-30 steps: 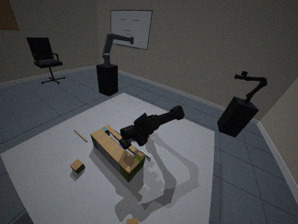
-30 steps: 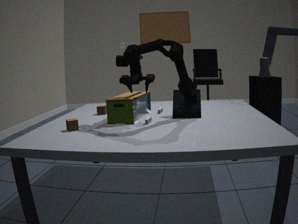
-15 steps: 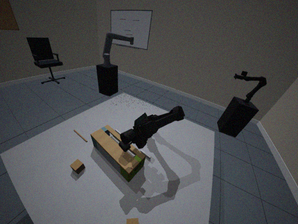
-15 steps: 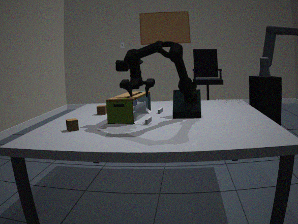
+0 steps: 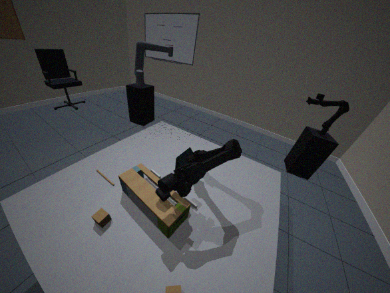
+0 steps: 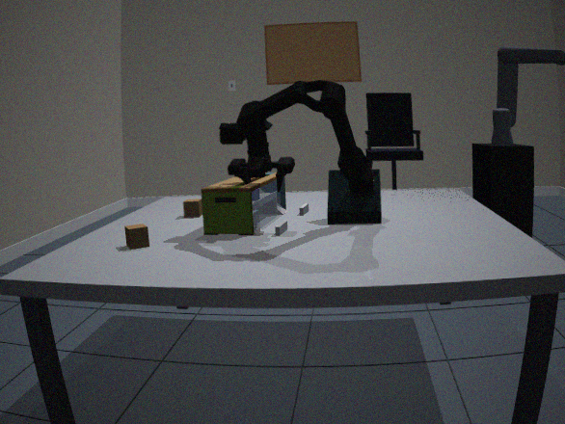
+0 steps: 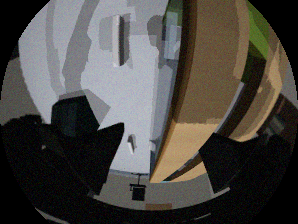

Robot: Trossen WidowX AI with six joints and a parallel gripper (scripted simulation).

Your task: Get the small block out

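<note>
The long box lies 50 mm to the right of my gripper tip, 40 mm below it and 20 mm ahead of it. From my gripper tip the other things lie so: thin stick (430 mm to the right, 90 mm below, 60 mm ahead).
</note>
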